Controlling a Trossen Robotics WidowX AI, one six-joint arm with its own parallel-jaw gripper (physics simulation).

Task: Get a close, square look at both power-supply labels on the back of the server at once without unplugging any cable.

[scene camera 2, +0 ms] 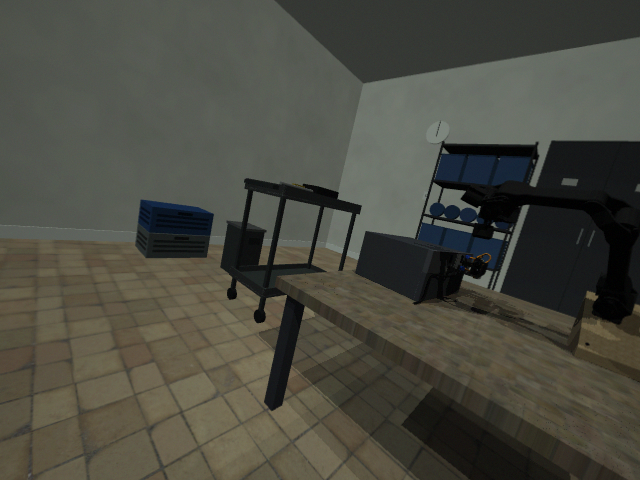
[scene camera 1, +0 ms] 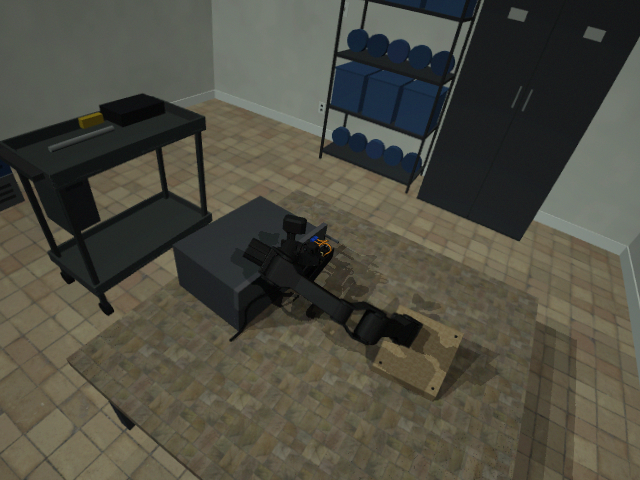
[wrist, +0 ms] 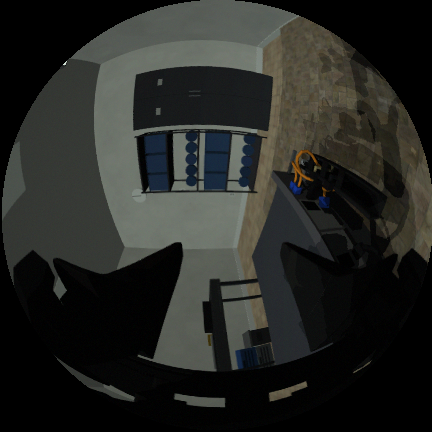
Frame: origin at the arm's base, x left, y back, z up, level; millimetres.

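Seen in the pictures: gripper, fingertip midpoint: (scene camera 2: pixel 482 217) (scene camera 1: pixel 299 232) (wrist: pixel 232 249); arm's base, origin of the base link: (scene camera 2: pixel 608 311) (scene camera 1: pixel 408 328).
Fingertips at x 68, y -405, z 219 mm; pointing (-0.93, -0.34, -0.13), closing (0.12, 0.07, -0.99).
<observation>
Offsets run from my fingertips to a thing's top centre. "*": to the spot under its first point. Level surfaces: height alone.
The server (scene camera 1: pixel 217 253) (scene camera 2: pixel 390 263) (wrist: pixel 282 280) is a dark grey box on the table. Its back faces the arm's base and shows at a steep slant at the right of the wrist view. Blue plugs @[dz -173, dx -185, dy -55 mm] (wrist: pixel 295 188) with orange cables @[* dz -144, dx -164, dy +24 mm] (scene camera 1: pixel 327 244) (wrist: pixel 303 152) are at one end of the back. Black cables @[* dz -362, dx +210, dy -75 mm] (scene camera 1: pixel 236 334) (scene camera 2: pixel 422 296) hang at the other end and trail onto the table. A long black part @[* dz -233, dx -73, dy +21 mm] (wrist: pixel 357 190) stands out beside the back. My gripper (scene camera 1: pixel 250 251) (scene camera 2: pixel 468 195) (wrist: pixel 232 249) is open and empty, above the server. I cannot make out either power-supply label.
The arm's wooden base board (scene camera 1: pixel 442 361) (scene camera 2: pixel 599 353) lies on the table @[dz -371 mm] (scene camera 1: pixel 289 403) (scene camera 2: pixel 361 325). A cart (scene camera 1: pixel 202 170) (scene camera 2: pixel 277 232) stands beyond the server. A shelf rack (scene camera 1: pixel 330 93) (scene camera 2: pixel 430 201) and a dark cabinet (scene camera 1: pixel 516 134) (wrist: pixel 202 100) stand farther back.
</observation>
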